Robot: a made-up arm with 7 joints. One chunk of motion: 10 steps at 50 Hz.
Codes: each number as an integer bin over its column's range. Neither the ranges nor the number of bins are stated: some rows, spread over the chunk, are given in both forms.
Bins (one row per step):
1: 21 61 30 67 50 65 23
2: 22 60 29 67 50 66 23
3: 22 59 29 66 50 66 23
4: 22 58 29 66 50 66 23
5: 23 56 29 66 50 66 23
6: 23 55 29 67 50 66 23
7: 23 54 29 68 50 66 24
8: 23 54 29 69 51 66 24
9: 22 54 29 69 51 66 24
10: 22 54 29 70 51 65 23
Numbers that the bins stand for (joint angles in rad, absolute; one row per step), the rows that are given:
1: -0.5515 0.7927 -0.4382 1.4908 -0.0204 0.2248 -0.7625
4: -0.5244 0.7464 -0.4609 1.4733 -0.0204 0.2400 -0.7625
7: -0.4974 0.6845 -0.4609 1.5083 -0.0204 0.2400 -0.7339
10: -0.5244 0.6845 -0.4609 1.5432 0.0088 0.2248 -0.7625
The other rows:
2: -0.5244 0.7773 -0.4609 1.4908 -0.0204 0.2400 -0.7625
3: -0.5244 0.7618 -0.4609 1.4733 -0.0204 0.2400 -0.7625
5: -0.4974 0.7155 -0.4609 1.4733 -0.0204 0.2400 -0.7625
6: -0.4974 0.7000 -0.4609 1.4908 -0.0204 0.2400 -0.7625
8: -0.4974 0.6845 -0.4609 1.5258 0.0088 0.2400 -0.7339
9: -0.5244 0.6845 -0.4609 1.5258 0.0088 0.2400 -0.7339

